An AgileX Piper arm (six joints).
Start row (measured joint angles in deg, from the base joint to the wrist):
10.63 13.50 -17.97 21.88 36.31 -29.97
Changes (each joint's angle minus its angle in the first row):
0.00 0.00 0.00 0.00 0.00 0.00
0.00 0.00 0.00 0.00 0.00 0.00
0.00 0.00 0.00 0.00 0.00 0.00
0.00 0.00 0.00 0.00 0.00 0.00
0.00 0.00 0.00 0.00 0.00 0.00
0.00 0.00 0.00 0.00 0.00 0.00
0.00 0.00 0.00 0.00 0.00 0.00
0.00 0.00 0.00 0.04 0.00 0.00
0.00 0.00 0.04 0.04 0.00 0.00
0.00 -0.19 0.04 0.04 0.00 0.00
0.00 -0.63 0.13 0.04 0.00 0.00
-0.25 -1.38 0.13 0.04 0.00 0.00
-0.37 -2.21 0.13 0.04 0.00 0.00
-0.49 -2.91 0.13 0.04 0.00 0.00
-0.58 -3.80 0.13 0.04 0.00 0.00
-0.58 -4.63 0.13 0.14 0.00 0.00
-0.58 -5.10 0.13 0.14 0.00 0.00
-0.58 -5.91 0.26 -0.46 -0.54 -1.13
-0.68 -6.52 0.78 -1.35 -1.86 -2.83
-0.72 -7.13 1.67 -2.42 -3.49 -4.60
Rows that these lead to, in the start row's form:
10.63 13.50 -17.97 21.88 36.31 -29.97
10.63 13.50 -17.97 21.88 36.31 -29.97
10.63 13.50 -17.97 21.88 36.31 -29.97
10.63 13.50 -17.97 21.88 36.31 -29.97
10.63 13.50 -17.97 21.88 36.31 -29.97
10.63 13.50 -17.97 21.88 36.31 -29.97
10.63 13.50 -17.97 21.88 36.31 -29.97
10.63 13.50 -17.97 21.92 36.31 -29.97
10.63 13.50 -17.93 21.92 36.31 -29.97
10.63 13.31 -17.93 21.92 36.31 -29.97
10.63 12.87 -17.84 21.92 36.31 -29.97
10.38 12.12 -17.84 21.92 36.31 -29.97
10.26 11.29 -17.84 21.92 36.31 -29.97
10.14 10.59 -17.84 21.92 36.31 -29.97
10.05 9.70 -17.84 21.92 36.31 -29.97
10.05 8.87 -17.84 22.02 36.31 -29.97
10.05 8.40 -17.84 22.02 36.31 -29.97
10.05 7.59 -17.71 21.42 35.77 -31.10
9.95 6.98 -17.19 20.53 34.45 -32.80
9.91 6.37 -16.30 19.46 32.82 -34.57

